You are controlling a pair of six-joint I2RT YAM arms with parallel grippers.
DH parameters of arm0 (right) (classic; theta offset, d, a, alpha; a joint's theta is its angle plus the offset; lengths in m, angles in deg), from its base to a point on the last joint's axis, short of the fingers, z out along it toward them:
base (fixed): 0 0 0 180
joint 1: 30.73 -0.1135 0.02 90
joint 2: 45.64 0 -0.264 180
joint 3: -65.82 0 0.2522 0
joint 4: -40.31 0 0.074 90
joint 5: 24.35 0 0 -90
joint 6: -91.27 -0.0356 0 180
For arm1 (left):
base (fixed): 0 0 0 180
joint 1: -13.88 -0.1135 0.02 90
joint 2: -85.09 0 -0.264 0
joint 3: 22.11 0 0.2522 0
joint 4: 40.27 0 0.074 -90
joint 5: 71.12 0 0 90
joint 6: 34.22 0.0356 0 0
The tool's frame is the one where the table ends.
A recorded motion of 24 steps. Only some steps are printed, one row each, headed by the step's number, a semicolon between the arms.
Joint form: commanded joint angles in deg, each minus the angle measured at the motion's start. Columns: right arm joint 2, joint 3, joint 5, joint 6, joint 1, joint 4; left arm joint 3, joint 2, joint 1, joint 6, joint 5, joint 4.
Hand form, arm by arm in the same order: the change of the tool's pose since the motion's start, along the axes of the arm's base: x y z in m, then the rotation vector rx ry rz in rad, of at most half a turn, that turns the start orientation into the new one. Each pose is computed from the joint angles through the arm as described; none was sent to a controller.
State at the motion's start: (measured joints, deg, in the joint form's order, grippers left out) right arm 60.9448 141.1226 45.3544 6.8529 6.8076 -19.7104; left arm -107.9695 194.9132 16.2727 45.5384 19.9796 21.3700
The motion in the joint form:
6: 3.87 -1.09 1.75 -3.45 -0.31 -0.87; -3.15 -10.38 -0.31 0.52 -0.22 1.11
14: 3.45 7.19 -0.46 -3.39 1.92 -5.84; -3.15 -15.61 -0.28 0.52 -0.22 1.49
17: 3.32 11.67 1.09 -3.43 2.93 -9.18; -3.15 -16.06 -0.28 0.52 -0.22 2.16
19: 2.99 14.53 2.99 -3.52 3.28 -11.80; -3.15 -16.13 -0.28 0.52 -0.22 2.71
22: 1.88 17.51 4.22 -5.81 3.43 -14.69; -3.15 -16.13 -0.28 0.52 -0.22 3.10
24: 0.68 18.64 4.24 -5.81 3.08 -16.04; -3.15 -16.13 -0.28 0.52 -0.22 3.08
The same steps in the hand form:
6: -0.0046 0.0043 -0.0234 0.0464 0.1178 -0.0490; -0.0053 0.0022 0.0732 -0.0030 -0.2170 -0.0028
14: 0.0089 -0.0204 0.0096 0.0402 0.0413 -0.0892; -0.0173 0.0025 0.1019 -0.0060 -0.3016 -0.0032
17: 0.0127 -0.0324 0.0277 0.0058 0.0400 -0.1069; -0.0196 0.0026 0.1039 -0.0059 -0.2977 -0.0032
19: 0.0143 -0.0380 0.0409 -0.0262 0.0528 -0.1141; -0.0207 0.0026 0.1039 -0.0056 -0.2894 -0.0032
22: 0.0154 -0.0411 0.0595 -0.0484 0.0593 -0.1551; -0.0214 0.0026 0.1036 -0.0054 -0.2826 -0.0032
24: 0.0161 -0.0389 0.0711 -0.0590 0.0456 -0.1496; -0.0214 0.0026 0.1036 -0.0054 -0.2829 -0.0032

